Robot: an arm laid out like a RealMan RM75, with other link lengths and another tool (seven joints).
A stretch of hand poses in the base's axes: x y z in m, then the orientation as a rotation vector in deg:
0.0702, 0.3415, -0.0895, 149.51, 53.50, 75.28
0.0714, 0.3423, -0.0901, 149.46, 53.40, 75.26
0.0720, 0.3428, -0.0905, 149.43, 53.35, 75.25
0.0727, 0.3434, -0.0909, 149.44, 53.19, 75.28
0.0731, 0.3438, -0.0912, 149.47, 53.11, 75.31
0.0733, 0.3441, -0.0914, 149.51, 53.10, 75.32
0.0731, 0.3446, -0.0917, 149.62, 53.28, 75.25
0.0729, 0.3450, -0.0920, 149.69, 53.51, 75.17
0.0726, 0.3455, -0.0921, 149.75, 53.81, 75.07
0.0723, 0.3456, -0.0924, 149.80, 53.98, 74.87
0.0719, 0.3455, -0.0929, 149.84, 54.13, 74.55
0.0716, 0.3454, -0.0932, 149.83, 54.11, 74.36
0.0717, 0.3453, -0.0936, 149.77, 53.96, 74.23
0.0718, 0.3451, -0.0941, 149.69, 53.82, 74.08
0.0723, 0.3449, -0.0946, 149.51, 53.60, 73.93
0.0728, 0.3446, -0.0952, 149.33, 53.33, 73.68
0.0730, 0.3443, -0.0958, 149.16, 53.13, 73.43
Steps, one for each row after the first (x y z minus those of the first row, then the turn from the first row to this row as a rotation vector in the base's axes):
0.0012, 0.0008, -0.0006, -0.04, -0.03, -0.08
0.0018, 0.0013, -0.0010, -0.07, -0.05, -0.12
0.0025, 0.0019, -0.0014, -0.04, -0.07, -0.22
0.0029, 0.0023, -0.0017, 0.00, -0.08, -0.27
0.0031, 0.0026, -0.0019, 0.03, -0.06, -0.26
0.0029, 0.0031, -0.0022, 0.07, 0.05, -0.14
0.0027, 0.0035, -0.0025, 0.07, 0.14, 0.01
0.0024, 0.0040, -0.0026, 0.05, 0.25, 0.21
0.0021, 0.0041, -0.0029, -0.03, 0.38, 0.29
0.0017, 0.0040, -0.0034, -0.18, 0.56, 0.33
0.0014, 0.0039, -0.0037, -0.29, 0.63, 0.28
0.0015, 0.0038, -0.0041, -0.40, 0.64, 0.14
0.0016, 0.0036, -0.0046, -0.54, 0.65, 0.00
0.0021, 0.0034, -0.0051, -0.75, 0.59, -0.20
0.0026, 0.0031, -0.0057, -1.01, 0.57, -0.47
0.0028, 0.0028, -0.0063, -1.27, 0.57, -0.68

